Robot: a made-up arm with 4 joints. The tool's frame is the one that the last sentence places. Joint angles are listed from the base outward.
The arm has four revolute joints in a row. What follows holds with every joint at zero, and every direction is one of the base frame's. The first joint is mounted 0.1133 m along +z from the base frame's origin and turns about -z. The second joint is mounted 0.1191 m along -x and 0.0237 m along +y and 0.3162 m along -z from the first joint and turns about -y. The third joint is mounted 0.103 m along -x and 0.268 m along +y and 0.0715 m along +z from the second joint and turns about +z. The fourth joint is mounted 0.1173 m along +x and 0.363 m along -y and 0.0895 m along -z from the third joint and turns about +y. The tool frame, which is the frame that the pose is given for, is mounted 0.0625 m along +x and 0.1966 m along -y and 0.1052 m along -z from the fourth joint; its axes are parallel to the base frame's.
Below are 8 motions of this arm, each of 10 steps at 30 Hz.
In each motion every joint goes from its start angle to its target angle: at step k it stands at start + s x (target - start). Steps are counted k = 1, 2, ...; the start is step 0. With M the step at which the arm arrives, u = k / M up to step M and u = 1 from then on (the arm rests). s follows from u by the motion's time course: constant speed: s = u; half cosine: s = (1 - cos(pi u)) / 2; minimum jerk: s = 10 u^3 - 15 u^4 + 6 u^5.
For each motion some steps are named. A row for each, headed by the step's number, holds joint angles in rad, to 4 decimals.
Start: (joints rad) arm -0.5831 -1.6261 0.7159 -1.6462
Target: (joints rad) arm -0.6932 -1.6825 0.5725 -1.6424
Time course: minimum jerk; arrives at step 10
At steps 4, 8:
4: -0.6181 -1.6440 0.6704 -1.6450
8: -0.6868 -1.6792 0.5808 -1.6426

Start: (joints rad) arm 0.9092 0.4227 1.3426 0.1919
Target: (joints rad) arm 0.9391 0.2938 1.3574 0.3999
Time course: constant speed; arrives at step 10
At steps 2, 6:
2: 0.9152 0.3969 1.3456 0.2335
6: 0.9271 0.3454 1.3515 0.3167

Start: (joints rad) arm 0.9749 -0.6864 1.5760 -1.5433
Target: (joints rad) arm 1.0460 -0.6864 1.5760 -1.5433
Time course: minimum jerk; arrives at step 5
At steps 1, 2, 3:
1: 0.9790 -0.6864 1.5760 -1.5433
2: 0.9975 -0.6864 1.5760 -1.5433
3: 1.0234 -0.6864 1.5760 -1.5433

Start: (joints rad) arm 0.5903 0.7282 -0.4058 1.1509
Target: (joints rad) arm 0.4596 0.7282 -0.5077 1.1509
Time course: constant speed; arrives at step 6
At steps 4, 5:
4: 0.5032 0.7282 -0.4737 1.1509
5: 0.4814 0.7282 -0.4907 1.1509

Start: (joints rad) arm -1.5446 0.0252 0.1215 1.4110
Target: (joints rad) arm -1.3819 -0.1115 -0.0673 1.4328
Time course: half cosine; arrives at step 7
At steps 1, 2, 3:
1: -1.5365 0.0184 0.1122 1.4121
2: -1.5140 -0.0005 0.0860 1.4151
3: -1.4814 -0.0279 0.0481 1.4195

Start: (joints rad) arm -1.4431 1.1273 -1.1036 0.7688
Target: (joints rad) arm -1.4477 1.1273 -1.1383 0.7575
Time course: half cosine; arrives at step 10
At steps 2, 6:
2: -1.4435 1.1273 -1.1069 0.7677
6: -1.4461 1.1273 -1.1263 0.7614

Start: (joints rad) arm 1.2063 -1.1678 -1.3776 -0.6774
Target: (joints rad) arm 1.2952 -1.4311 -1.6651 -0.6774
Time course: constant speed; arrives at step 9
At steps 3, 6, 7, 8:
3: 1.2359 -1.2556 -1.4734 -0.6774
6: 1.2656 -1.3433 -1.5693 -0.6774
7: 1.2754 -1.3726 -1.6012 -0.6774
8: 1.2853 -1.4018 -1.6332 -0.6774

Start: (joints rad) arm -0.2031 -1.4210 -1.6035 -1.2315
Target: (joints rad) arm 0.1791 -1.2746 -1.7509 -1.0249
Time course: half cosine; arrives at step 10
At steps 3, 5, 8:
3: -0.1243 -1.3908 -1.6339 -1.1889
5: -0.0120 -1.3478 -1.6772 -1.1282
8: 0.1426 -1.2886 -1.7368 -1.0446

